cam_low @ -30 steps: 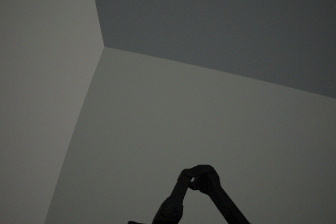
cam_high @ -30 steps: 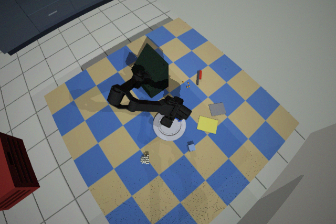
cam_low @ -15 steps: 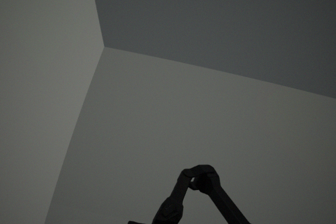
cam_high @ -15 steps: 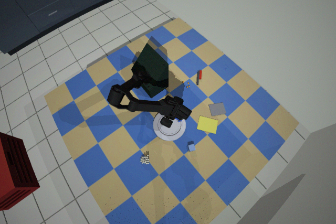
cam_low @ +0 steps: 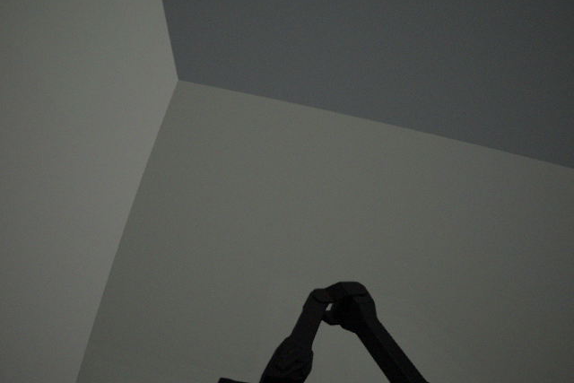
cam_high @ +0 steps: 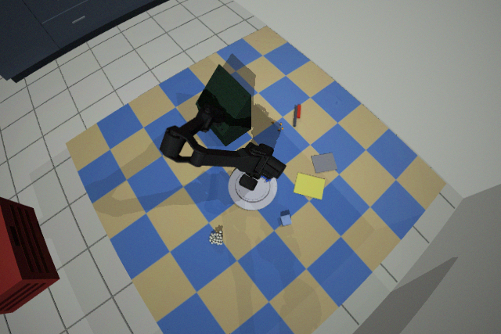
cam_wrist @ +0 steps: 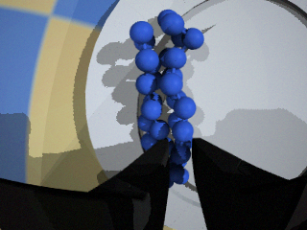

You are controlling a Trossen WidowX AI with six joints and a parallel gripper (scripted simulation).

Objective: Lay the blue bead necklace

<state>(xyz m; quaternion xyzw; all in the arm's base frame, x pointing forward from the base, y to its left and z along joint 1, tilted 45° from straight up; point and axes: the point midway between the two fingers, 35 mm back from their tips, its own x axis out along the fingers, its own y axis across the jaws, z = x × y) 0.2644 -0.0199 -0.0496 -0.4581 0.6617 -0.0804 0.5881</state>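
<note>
Right now the round white bead board is 4 cm to the right of my gripper tip, 3 cm ahead of it and 1 cm below it. Round my gripper tip: small blue cube: 22 cm ahead, 1 cm below; then grey square: 28 cm to the left, 11 cm ahead, 2 cm below; then yellow pad: 16 cm to the left, 16 cm ahead, 2 cm below.
</note>
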